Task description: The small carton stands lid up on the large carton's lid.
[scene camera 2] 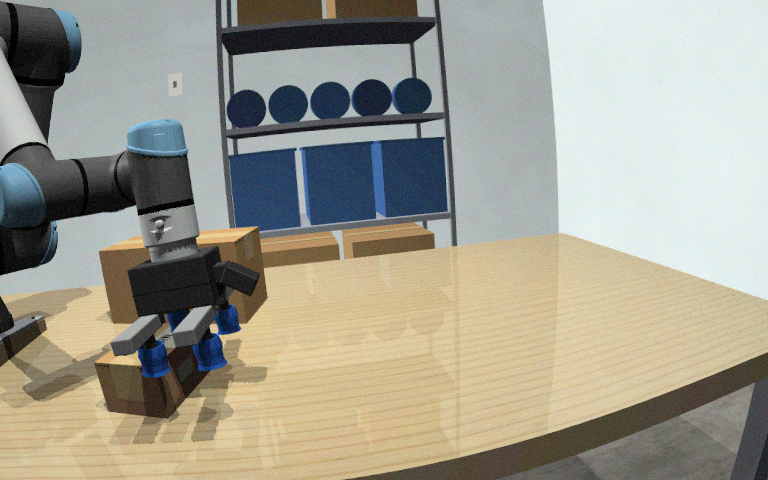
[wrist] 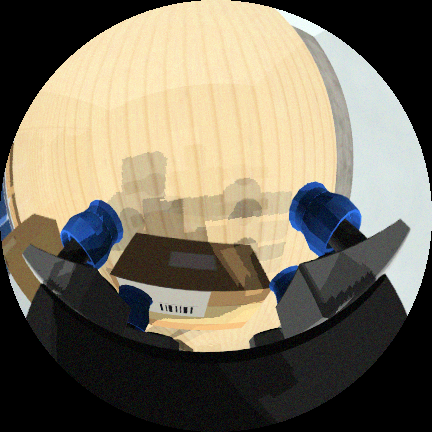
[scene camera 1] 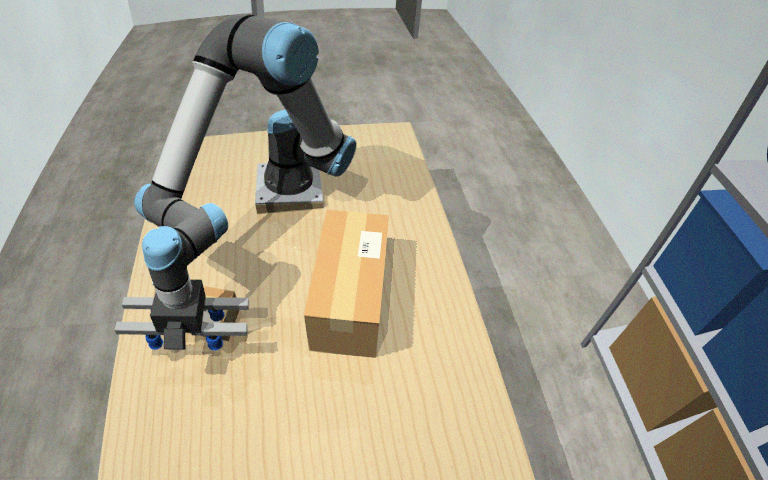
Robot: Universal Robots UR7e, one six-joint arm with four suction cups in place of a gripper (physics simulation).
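Where they show: hand at its tool point: [scene camera 2: 196, 349] [wrist: 206, 261]; arm's base at its link origin: [scene camera 1: 288, 179].
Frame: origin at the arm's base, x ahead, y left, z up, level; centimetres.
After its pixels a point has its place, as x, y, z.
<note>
The small carton [scene camera 1: 222, 292] {44.4, -15.5, 4.0} [scene camera 2: 121, 384] {44.2, -27.5, 1.1} [wrist: 150, 255] {52.9, -17.9, 0.5} stands on the table [scene camera 1: 283, 424] {75.2, -2.1, -3.3} [scene camera 2: 509, 339] {98.8, -17.4, -3.3} [wrist: 200, 75] {70.7, -24.3, -3.3}, label side up, mostly hidden under my gripper in scene camera 1. My gripper [scene camera 1: 184, 328] {54.4, -23.3, 3.6} [scene camera 2: 192, 339] {54.4, -23.3, 3.6} [wrist: 207, 245] {54.4, -23.3, 3.6} is low over it. In the wrist view one rear blue cup is pressed onto its lid at the label, by the edge. The other rear cup is past its end, and the two front cups hang beyond its side. The large carton [scene camera 1: 339, 271] {46.5, 12.7, 12.2} [scene camera 2: 121, 283] {31.2, 10.0, 5.3} [wrist: 30, 245] stands apart, lid up, to the right in scene camera 1.
The arm's base [scene camera 1: 288, 195] {7.8, 0.2, 0.5} is bolted to the table's back part. A shelf rack [scene camera 1: 649, 257] [scene camera 2: 450, 186] with blue bins [scene camera 2: 339, 183] and cartons stands beyond the table's right side. A wall [scene camera 2: 651, 113] rises beyond the table in scene camera 2.
</note>
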